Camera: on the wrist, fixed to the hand. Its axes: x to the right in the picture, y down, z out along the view.
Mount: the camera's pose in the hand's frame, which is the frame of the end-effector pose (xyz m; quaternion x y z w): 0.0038 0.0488 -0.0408 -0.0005 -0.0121 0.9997 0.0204
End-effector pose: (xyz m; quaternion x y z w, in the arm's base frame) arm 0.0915 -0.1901 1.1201 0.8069 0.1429 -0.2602 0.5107
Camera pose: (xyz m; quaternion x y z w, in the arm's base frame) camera 0.1300 -0.1749 1.1685 0.1559 -0.8098 0.4955 0.2727
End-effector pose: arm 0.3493 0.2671 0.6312 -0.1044 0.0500 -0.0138 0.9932
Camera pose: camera 0.3497 0.3063 0.5809 0.0472 0.0934 0.9939 0.0346
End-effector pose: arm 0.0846 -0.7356 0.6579 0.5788 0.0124 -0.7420 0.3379
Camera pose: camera 0.1441 -0.7584 0.6593 0.0151 -0.5821 0.3157 0.7492
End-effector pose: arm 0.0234 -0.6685 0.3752 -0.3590 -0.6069 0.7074 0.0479
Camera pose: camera 0.0617 -0.6456 0.3297 0.6055 -0.3456 -0.0664 0.7138
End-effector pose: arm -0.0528 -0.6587 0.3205 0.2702 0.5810 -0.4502 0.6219
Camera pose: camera -0.0300 -0.6027 0.3004 0.5806 -0.2656 0.6096 0.4699
